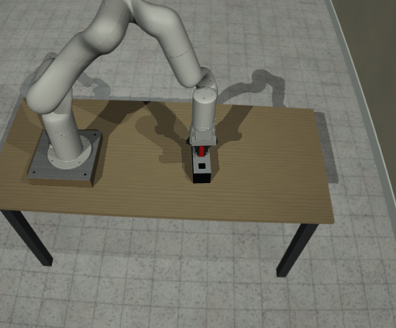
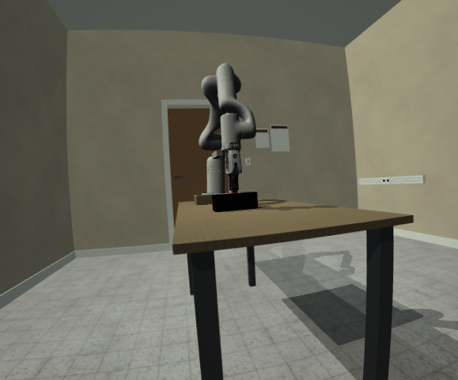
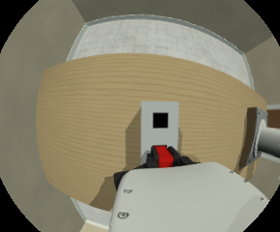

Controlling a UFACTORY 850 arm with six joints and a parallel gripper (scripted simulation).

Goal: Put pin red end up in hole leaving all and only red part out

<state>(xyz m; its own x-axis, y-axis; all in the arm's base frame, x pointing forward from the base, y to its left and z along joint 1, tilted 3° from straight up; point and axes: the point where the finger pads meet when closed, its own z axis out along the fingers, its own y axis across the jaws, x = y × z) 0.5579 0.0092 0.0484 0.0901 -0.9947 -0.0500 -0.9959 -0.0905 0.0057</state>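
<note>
Right now the pin is 10 mm below my hand. Also, from my hand: black block: 70 mm below.
</note>
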